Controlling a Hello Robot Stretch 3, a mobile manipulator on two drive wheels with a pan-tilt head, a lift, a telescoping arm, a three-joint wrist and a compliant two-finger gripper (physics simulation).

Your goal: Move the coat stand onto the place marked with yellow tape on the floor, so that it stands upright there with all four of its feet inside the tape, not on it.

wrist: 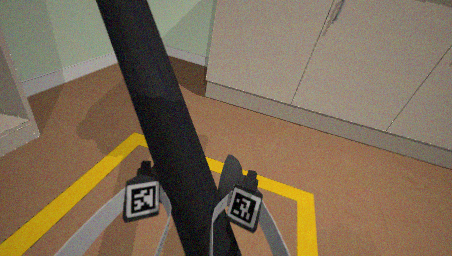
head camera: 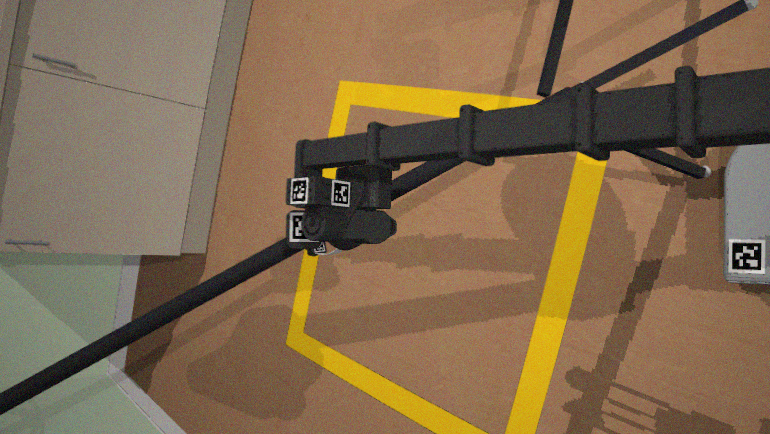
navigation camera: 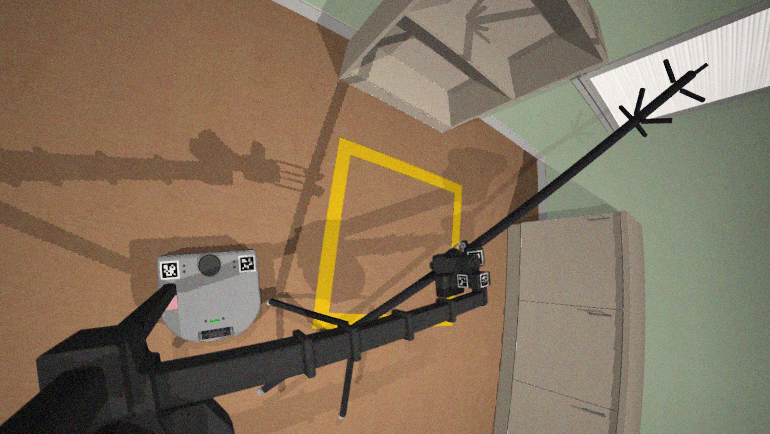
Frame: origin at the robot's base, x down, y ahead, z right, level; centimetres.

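Where they show: robot's base, origin of the base link: (navigation camera: pixel 209 264).
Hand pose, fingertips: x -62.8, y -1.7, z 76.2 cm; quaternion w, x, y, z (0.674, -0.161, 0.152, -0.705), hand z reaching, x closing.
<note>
Things, the pixels of their top centre, and the offset from my fingertips. "pt": a spot on its surface instead.
- yellow tape square, surface spot: (head camera: pixel 563 269) pt dx +62.7, dy +5.9, dz -22.1 cm
- window, surface spot: (navigation camera: pixel 744 43) pt dx -99.7, dy +91.3, dz +140.9 cm
The black coat stand (head camera: pixel 226 279) (navigation camera: pixel 571 168) (wrist: pixel 165 120) is tilted: its pole slants strongly, with the hooks up towards the window in the navigation view. Three feet show, outside the tape; the rest of the base is hidden behind the arm. The base is near one corner of the yellow tape square (head camera: pixel 563 269) (navigation camera: pixel 332 237) (wrist: pixel 75 190), and the pole crosses above it. I cannot tell which feet touch the floor. My gripper (wrist: pixel 196 168) is shut on the pole, one finger on each side; in the head and navigation views the wrist mostly hides it.
My telescoping arm (head camera: pixel 523 129) (navigation camera: pixel 377 336) reaches over the tape and stand base. My grey base (head camera: pixel 746 215) (navigation camera: pixel 215 301) is close to one foot. A closed cabinet (head camera: pixel 107 134) (navigation camera: pixel 566 350) (wrist: pixel 300 110) stands beyond the tape. An open shelf unit (navigation camera: pixel 458 59) stands by the wall near the window (navigation camera: pixel 744 43).
</note>
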